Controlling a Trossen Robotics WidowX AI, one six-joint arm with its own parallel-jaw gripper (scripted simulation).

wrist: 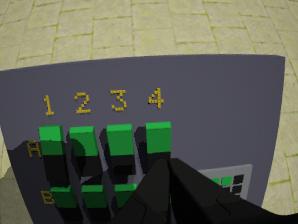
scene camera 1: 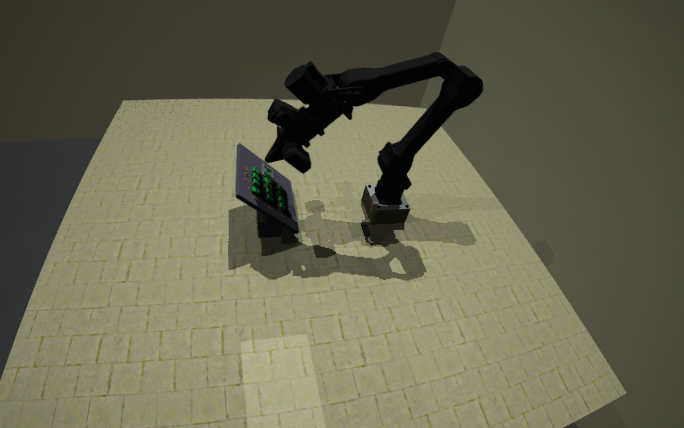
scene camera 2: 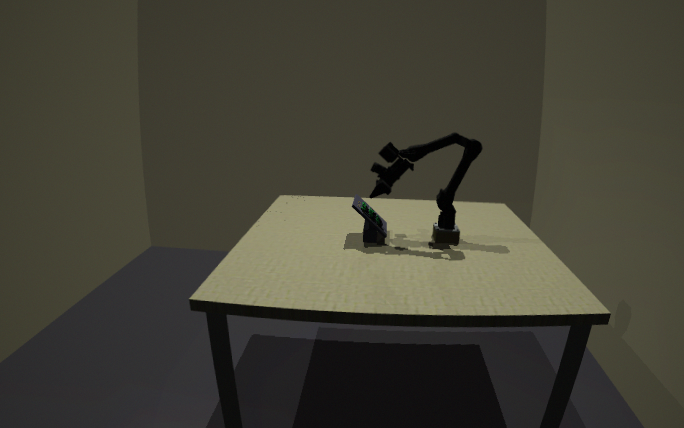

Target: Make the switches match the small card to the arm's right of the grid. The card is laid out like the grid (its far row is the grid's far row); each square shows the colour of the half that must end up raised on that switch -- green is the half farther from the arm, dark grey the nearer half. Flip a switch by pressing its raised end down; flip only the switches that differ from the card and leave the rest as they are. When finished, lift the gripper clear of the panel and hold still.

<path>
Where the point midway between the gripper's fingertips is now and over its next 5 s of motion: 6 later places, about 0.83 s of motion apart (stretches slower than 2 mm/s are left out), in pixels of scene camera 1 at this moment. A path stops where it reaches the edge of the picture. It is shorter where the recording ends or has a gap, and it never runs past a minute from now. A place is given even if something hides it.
The gripper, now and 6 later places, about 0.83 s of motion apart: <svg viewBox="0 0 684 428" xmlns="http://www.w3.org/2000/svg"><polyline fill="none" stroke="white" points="266,161 257,168 256,169 255,170 283,168 271,181 269,184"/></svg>
</path>
